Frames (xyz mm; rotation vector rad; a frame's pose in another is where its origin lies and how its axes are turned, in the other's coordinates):
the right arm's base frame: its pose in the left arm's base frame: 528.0 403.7 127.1 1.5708 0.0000 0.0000
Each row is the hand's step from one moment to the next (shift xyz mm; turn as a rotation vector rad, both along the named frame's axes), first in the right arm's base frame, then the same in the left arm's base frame.
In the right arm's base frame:
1: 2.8 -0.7 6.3 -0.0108 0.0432 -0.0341
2: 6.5 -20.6 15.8 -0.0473 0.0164 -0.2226
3: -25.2 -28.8 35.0 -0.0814 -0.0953 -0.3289
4: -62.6 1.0 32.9 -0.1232 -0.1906 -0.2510
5: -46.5 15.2 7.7 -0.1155 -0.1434 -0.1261
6: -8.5 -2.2 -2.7 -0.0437 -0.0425 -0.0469
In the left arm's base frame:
1: 2.8 -6.3 -0.7 -0.0108 0.0341 0.0432
2: 6.5 -15.8 -20.6 -0.0473 0.2226 0.0164
3: -25.2 -35.0 -28.8 -0.0814 0.3289 -0.0953
4: -62.6 -32.9 1.0 -0.1232 0.2510 -0.1906
5: -46.5 -7.7 15.2 -0.1155 0.1261 -0.1434
6: -8.5 2.7 -2.2 -0.0437 0.0469 -0.0425

